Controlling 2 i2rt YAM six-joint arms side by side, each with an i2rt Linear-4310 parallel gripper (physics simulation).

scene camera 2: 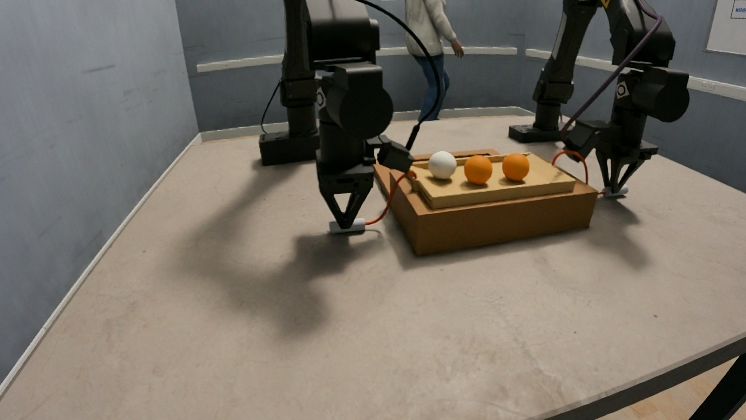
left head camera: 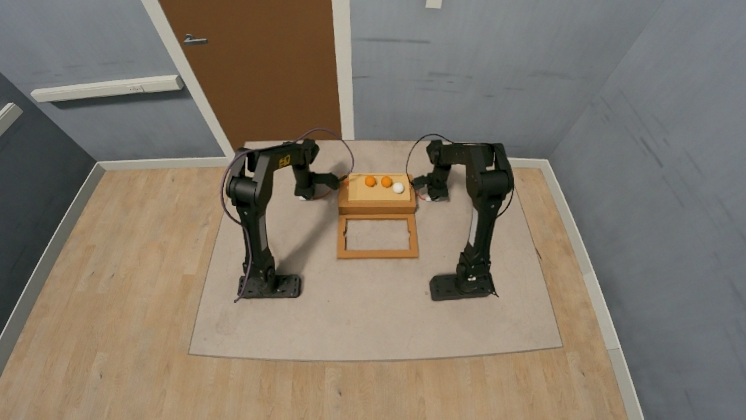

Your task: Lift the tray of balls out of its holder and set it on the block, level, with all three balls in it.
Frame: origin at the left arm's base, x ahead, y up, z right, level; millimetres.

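Seen in the pictures: left gripper, fingertip midpoint: [scene camera 2: 611, 191] [left head camera: 309, 198]; right gripper, fingertip midpoint: [scene camera 2: 344, 225] [left head camera: 432, 198]; left arm's base, origin of the base link: [scene camera 2: 545, 130] [left head camera: 268, 286]; right arm's base, origin of the base link: [scene camera 2: 303, 137] [left head camera: 463, 285].
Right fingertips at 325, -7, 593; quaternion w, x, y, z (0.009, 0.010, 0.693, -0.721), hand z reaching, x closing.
Offsets run from my right fingertips to a thing's top centre, as dx, dy, dz. Level surfaces: height alone.
The tan tray {+18, +66, -213} [left head camera: 365, 196] [scene camera 2: 548, 180] rests about level on top of the brown block {+15, +49, -222} [left head camera: 376, 208] [scene camera 2: 501, 225]. Inside it are a white ball {+2, +95, -144} [left head camera: 398, 187] [scene camera 2: 442, 165] and two orange balls {+36, +95, -246} [left head camera: 370, 181] {+31, +95, -186} [scene camera 2: 478, 170], apart from one another. The brown frame-like holder {-150, +6, -228} [left head camera: 376, 254] stands in front of the block in the head view. My left gripper [left head camera: 304, 196] [scene camera 2: 614, 190] is shut on a white cord handle beside the block, low over the table. My right gripper [left head camera: 432, 198] [scene camera 2: 346, 226] is shut on the other white cord handle, also low. Both red cords hang slack.
The pale table top {dy -11} [left head camera: 334, 318] [scene camera 2: 469, 333] carries both arm bases, the left base [left head camera: 284, 286] and the right base [left head camera: 443, 288]. A door [left head camera: 261, 62] and grey walls stand behind in the head view. A person [scene camera 2: 430, 31] stands beyond the table in the scene view.
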